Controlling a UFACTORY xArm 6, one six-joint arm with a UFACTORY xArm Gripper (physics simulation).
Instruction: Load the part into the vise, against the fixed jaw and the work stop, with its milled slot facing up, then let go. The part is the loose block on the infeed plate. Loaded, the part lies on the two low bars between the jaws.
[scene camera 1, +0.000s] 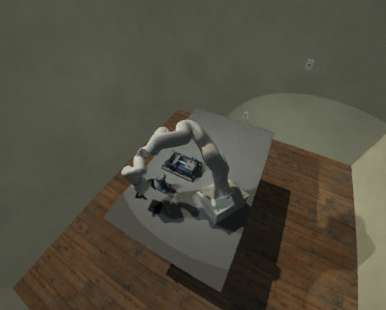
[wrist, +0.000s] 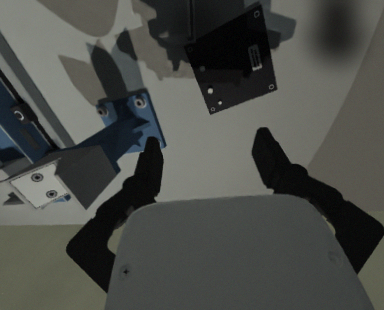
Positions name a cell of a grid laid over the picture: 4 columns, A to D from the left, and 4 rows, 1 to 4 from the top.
In view: my gripper (wrist: C2) and a black infeed plate (wrist: C1).
